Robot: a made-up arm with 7 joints.
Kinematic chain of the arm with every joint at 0, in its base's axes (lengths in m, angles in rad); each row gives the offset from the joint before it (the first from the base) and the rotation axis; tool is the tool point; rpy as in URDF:
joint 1: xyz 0 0 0 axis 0.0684 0.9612 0.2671
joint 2: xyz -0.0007 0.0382 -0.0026 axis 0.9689 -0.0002 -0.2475
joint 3: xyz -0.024 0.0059 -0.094 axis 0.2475 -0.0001 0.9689
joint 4: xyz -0.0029 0 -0.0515 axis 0.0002 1 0
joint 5: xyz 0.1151 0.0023 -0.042 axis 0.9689 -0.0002 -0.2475
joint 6: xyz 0.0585 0 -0.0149 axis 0.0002 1 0
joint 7: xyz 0.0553 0 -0.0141 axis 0.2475 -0.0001 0.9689
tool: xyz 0 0 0 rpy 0 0.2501 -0.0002
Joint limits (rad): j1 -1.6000..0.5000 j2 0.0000..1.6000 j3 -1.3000..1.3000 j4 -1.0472..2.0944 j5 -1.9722..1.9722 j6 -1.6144..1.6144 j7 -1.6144..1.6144
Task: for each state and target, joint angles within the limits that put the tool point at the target. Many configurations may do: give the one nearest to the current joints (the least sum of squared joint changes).
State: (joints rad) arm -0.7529 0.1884 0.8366 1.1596 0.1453 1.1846 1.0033
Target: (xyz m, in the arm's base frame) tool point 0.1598 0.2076 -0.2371
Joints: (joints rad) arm -0.5187 0.2621 0.9057 0.5503 0.2401 1.6144 1.0033
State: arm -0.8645 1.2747 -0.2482 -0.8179 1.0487 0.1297 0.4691
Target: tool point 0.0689 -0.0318 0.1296
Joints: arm -1.1297 1.2030 0.0084 -1.0333 1.0656 0.1876 0.4691
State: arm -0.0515 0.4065 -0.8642 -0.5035 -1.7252 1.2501 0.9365
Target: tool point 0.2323 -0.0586 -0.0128
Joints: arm -0.8005 0.4050 -0.2607 -0.2646 -1.6736 0.9406 0.9365
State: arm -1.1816 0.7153 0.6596 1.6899 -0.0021 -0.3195 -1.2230
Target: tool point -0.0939 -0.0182 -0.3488
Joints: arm -0.2962 0.0400 0.6745 2.0944 -0.0043 0.2525 -1.2230
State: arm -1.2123 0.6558 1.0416 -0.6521 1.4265 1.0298 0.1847
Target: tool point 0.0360 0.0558 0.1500
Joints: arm -0.9452 0.9700 0.4497 -1.0230 1.4749 0.8106 0.1847
